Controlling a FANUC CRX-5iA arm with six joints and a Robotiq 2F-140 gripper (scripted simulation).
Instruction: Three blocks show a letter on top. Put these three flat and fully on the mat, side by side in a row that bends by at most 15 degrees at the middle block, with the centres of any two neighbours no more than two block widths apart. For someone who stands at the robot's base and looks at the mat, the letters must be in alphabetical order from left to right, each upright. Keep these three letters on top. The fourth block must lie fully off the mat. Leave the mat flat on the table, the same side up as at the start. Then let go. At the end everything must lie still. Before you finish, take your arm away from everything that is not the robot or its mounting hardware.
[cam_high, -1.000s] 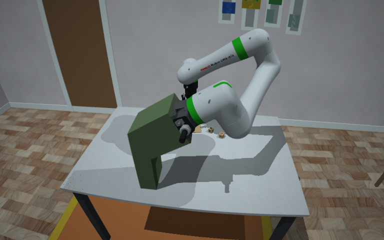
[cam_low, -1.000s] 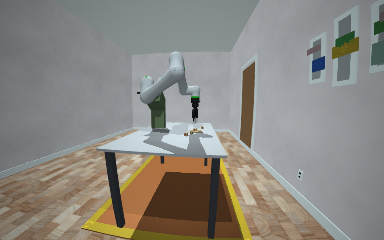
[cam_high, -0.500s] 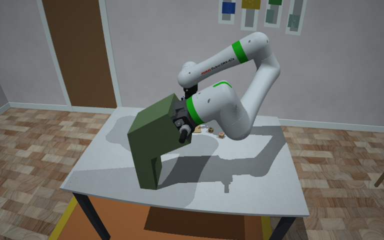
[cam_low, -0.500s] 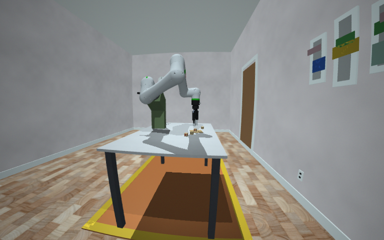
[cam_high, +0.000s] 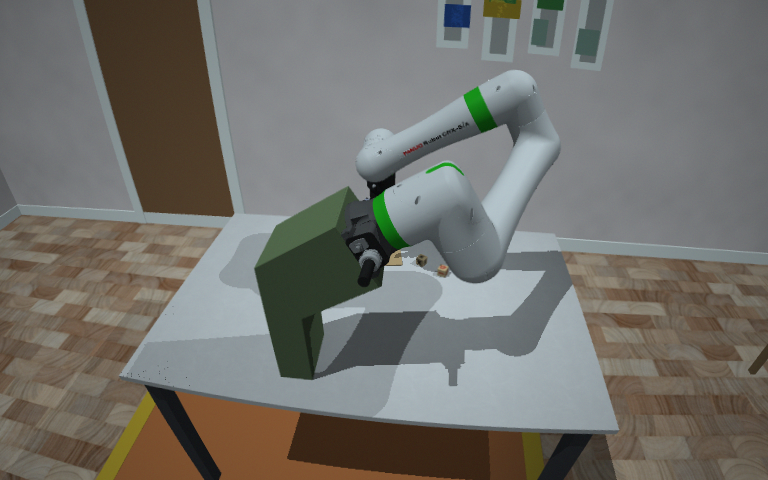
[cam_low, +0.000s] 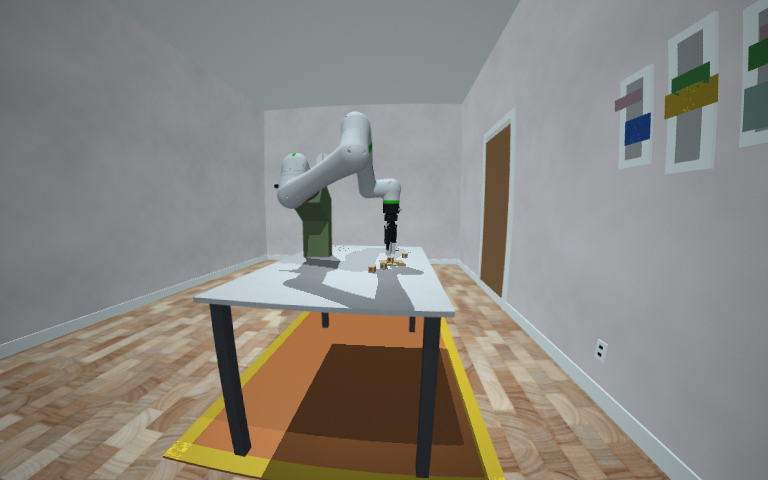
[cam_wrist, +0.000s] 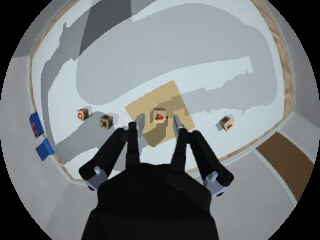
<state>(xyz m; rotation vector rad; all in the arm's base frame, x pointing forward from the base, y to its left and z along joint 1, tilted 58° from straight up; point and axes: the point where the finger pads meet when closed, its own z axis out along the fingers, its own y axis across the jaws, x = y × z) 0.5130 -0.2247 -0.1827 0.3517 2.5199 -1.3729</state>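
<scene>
My gripper is now 8 cm above the tan mat and 1 cm short of it.
</scene>
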